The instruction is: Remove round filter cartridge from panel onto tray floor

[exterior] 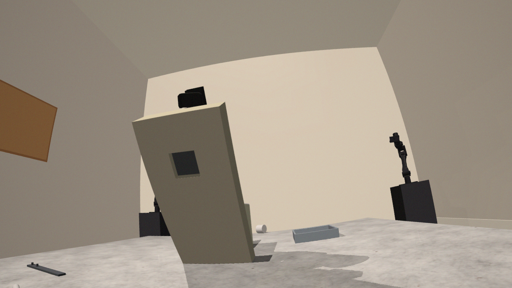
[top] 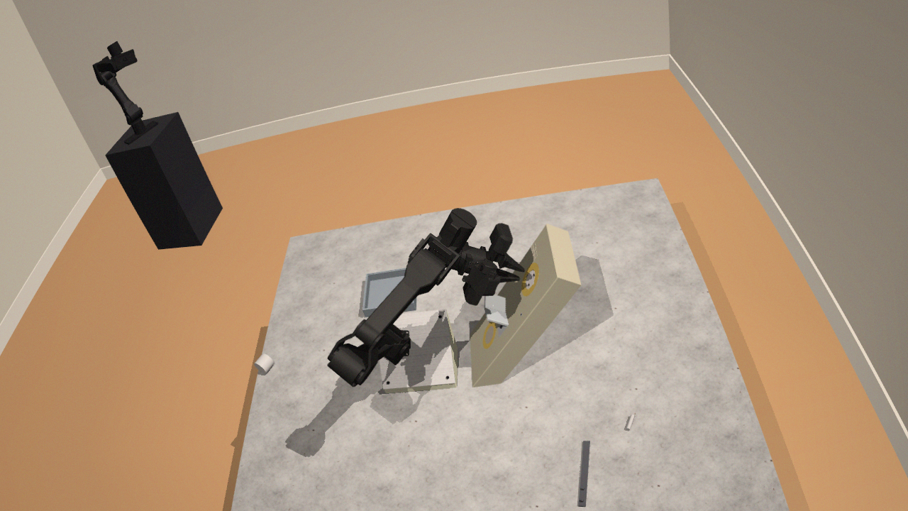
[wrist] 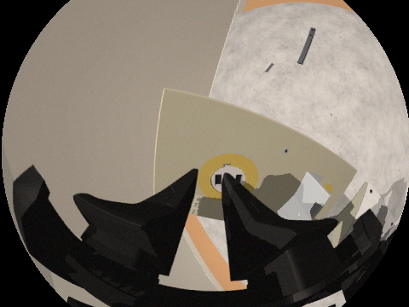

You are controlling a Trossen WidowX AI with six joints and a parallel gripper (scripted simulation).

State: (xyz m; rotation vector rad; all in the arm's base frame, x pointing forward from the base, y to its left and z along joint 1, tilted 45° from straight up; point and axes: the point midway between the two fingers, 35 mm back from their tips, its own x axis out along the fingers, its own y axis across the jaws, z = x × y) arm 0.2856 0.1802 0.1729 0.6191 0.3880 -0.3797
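Right now my gripper tip is 6 cm above the round filter cartridge, 4 cm to the right of it and 3 cm short of it. From my gripper tip the other things lie so: small peg 30 cm below, 24 cm ahead, 21 cm to the right; then beige service panel 13 cm below, 3 cm to the left, 2 cm behind; then grey tray 43 cm behind, 30 cm below, 26 cm to the left.
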